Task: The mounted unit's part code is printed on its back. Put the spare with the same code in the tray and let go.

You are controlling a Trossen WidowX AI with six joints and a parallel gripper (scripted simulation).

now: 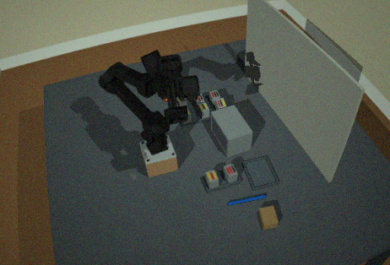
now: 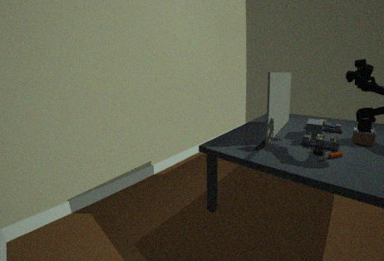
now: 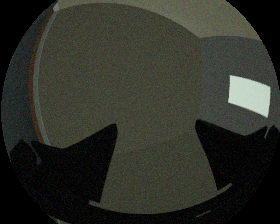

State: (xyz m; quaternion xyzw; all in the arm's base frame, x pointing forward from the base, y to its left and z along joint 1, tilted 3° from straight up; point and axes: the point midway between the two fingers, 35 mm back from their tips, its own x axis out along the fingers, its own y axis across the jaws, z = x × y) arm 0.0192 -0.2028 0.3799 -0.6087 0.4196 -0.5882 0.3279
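The blue marker pen is 17 cm ahead of my gripper tip, 10 cm to the right of it and 48 cm below it. The rest, counted from my gripper tip: white wall panel (51 cm ahead, 16 cm to the left, 26 cm below); tan cardboard box (19 cm ahead, 20 cm to the right, 47 cm below).
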